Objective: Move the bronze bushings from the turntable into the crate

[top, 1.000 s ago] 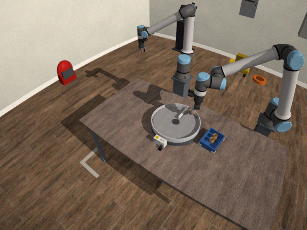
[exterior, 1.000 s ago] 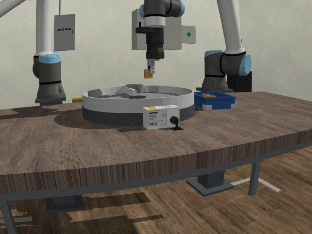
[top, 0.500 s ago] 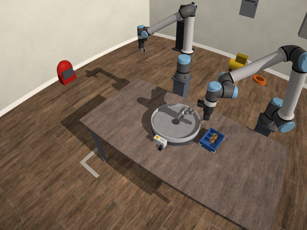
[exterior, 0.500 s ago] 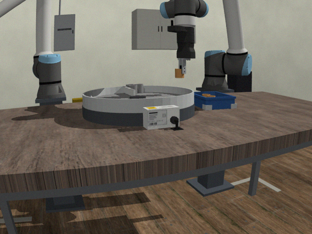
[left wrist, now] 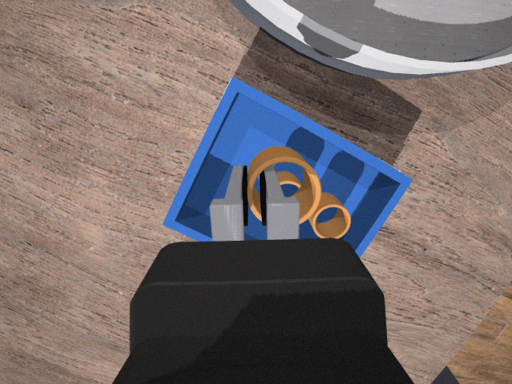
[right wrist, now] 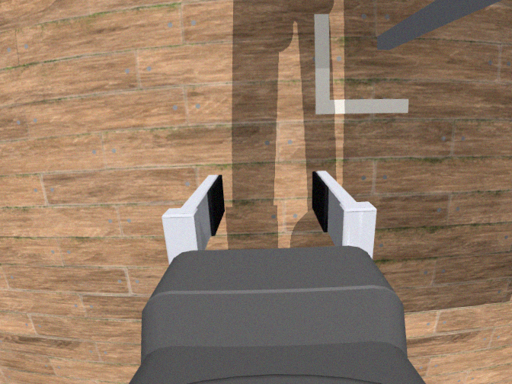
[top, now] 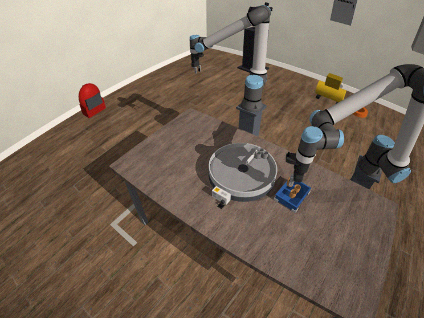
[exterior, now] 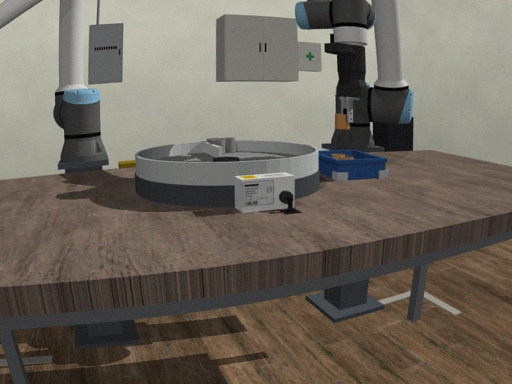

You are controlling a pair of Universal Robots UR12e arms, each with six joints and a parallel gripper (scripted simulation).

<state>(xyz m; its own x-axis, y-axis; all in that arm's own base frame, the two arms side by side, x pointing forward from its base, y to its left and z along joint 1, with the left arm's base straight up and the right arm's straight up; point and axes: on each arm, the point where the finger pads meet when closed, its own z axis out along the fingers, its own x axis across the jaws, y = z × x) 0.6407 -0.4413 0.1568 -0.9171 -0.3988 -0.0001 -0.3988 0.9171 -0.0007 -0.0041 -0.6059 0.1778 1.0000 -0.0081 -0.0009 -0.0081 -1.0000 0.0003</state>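
My left gripper is now 130 mm above the blue crate, 50 mm past it and 20 mm to the right of it. From my left hand the other things lie so: turntable 310 mm to the right, 100 mm below, 20 mm ahead.
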